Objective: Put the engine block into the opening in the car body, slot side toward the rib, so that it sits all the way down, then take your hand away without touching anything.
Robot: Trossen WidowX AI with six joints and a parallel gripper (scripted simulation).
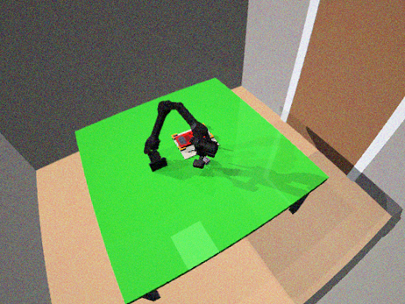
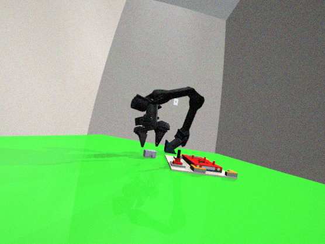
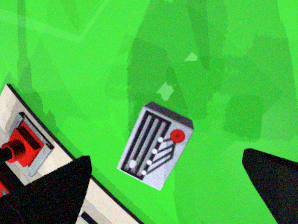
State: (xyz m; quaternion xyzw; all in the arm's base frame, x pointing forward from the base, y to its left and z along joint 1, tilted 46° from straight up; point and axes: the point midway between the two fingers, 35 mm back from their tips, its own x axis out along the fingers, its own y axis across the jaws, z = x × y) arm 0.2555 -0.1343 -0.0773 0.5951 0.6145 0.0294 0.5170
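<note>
My gripper tip is 1 cm short of the engine block, 1 cm to the right of it and 3 cm above it.
</note>
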